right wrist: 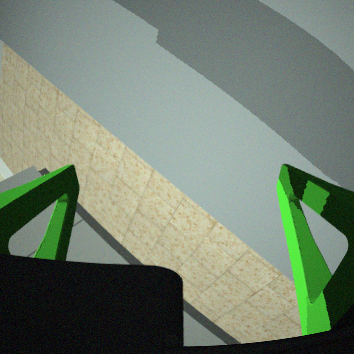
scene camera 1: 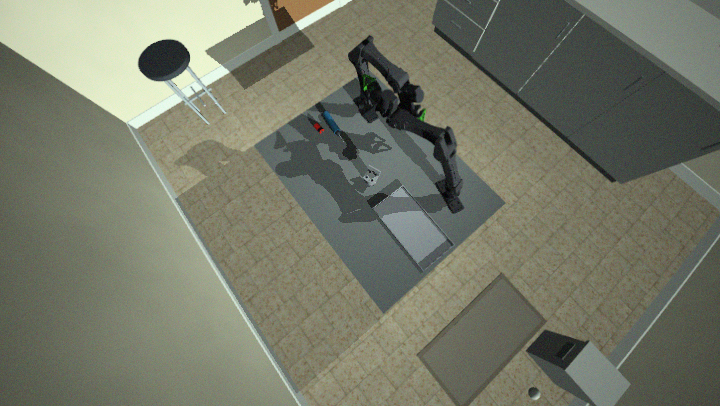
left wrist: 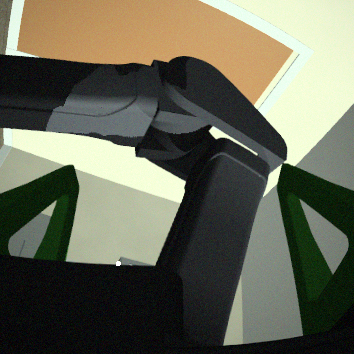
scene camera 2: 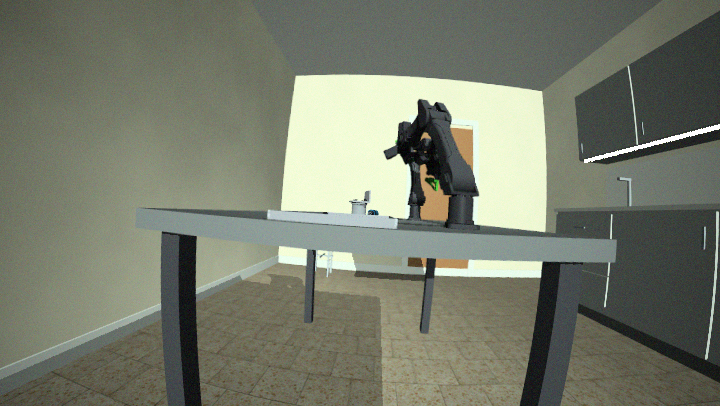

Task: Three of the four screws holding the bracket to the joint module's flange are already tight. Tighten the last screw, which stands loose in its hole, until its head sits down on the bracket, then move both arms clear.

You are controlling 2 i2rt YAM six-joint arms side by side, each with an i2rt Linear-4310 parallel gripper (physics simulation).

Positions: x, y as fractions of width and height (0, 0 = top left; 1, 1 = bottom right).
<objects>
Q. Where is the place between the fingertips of my right gripper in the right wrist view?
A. At 0.50, 0.50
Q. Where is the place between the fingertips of my left gripper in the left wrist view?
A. At 0.50, 0.49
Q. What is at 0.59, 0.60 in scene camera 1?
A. A grey tray.
</objects>
